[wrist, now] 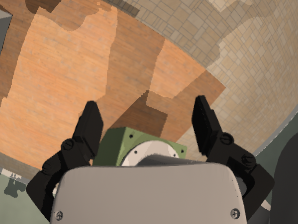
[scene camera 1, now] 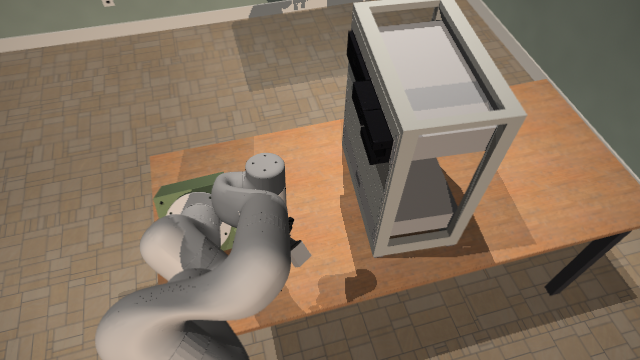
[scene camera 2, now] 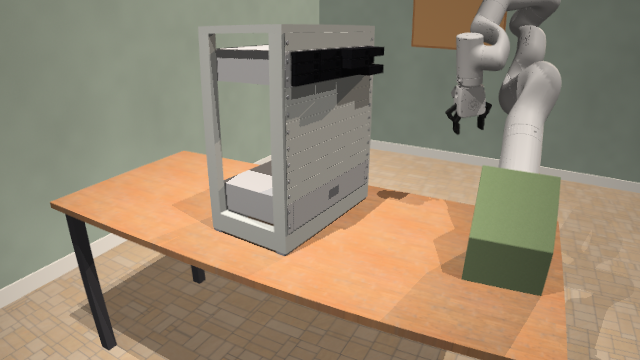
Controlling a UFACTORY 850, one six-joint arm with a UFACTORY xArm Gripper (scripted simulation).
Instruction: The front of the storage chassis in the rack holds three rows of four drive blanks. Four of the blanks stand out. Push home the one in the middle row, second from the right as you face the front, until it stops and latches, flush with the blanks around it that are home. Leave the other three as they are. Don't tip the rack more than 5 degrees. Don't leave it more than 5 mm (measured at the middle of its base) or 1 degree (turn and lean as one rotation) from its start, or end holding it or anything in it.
Labels:
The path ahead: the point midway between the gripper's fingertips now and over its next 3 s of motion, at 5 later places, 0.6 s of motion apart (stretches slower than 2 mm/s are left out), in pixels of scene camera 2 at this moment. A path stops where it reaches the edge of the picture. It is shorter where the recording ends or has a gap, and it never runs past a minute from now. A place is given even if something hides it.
My gripper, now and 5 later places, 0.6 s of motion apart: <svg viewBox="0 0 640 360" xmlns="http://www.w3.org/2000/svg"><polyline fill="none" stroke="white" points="468,130 468,131 470,134 474,137 478,136 474,129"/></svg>

